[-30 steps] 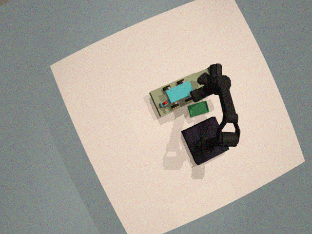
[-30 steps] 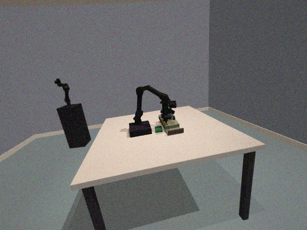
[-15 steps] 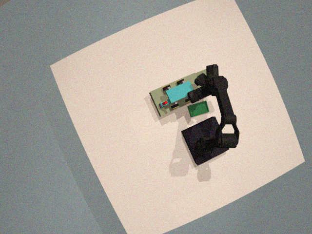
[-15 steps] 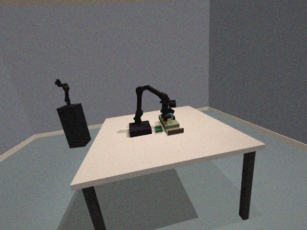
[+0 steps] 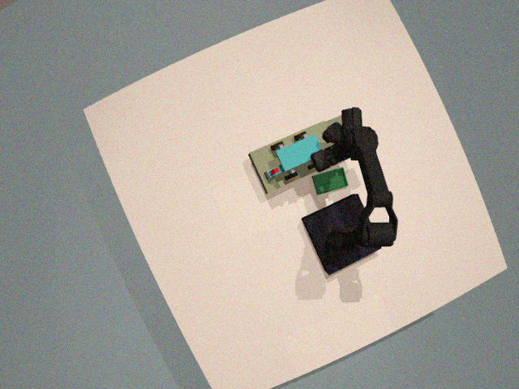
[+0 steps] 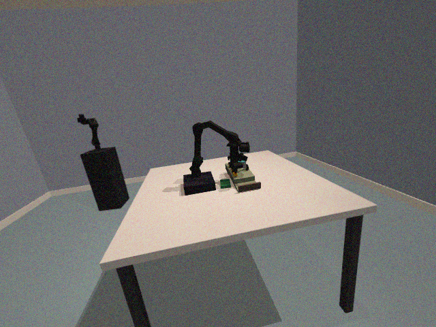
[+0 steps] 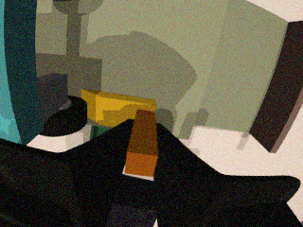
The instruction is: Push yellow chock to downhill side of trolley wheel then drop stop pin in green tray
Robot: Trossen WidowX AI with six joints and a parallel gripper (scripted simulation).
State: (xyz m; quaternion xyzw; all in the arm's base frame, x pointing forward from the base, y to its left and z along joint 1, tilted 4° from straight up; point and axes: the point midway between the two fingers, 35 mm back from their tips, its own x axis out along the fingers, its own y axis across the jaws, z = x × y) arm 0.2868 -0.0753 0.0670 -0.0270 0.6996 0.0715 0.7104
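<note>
Now: the red-headed stop pin 21 cm to the left of my gripper tip and 4 cm above it. Also, from my gripper tip: green tray: 8 cm behind, 1 cm to the left, 10 cm below; ramp: 4 cm ahead, 11 cm to the left, 4 cm below; teal trolley: 4 cm ahead, 12 cm to the left, 2 cm above.
</note>
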